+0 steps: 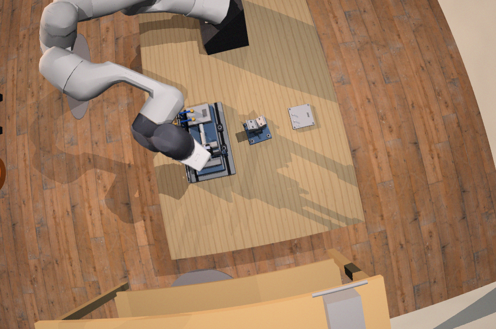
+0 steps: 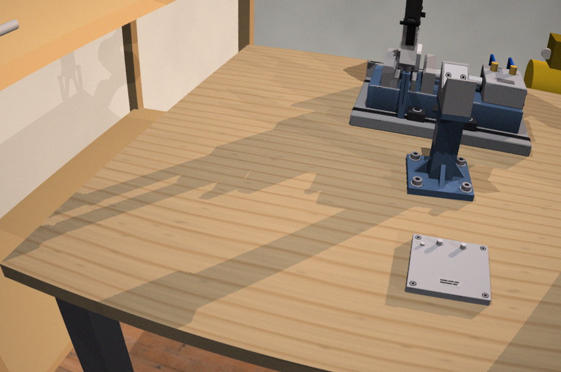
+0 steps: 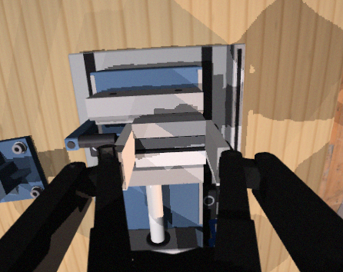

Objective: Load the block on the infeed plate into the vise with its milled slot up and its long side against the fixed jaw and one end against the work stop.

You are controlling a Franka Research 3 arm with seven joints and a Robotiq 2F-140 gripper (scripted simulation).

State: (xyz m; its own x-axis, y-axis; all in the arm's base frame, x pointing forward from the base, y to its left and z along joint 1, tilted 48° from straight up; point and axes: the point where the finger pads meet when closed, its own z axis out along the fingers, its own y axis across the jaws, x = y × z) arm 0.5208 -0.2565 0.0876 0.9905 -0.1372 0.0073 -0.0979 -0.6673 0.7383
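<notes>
Now: the part 20 mm below my hand. Round my hand: work stop 70 mm to the left, 30 mm below; moving jaw 50 mm below, 40 mm behind, 20 mm to the left; fixed jaw 50 mm below, 30 mm ahead, 20 mm to the left.
</notes>
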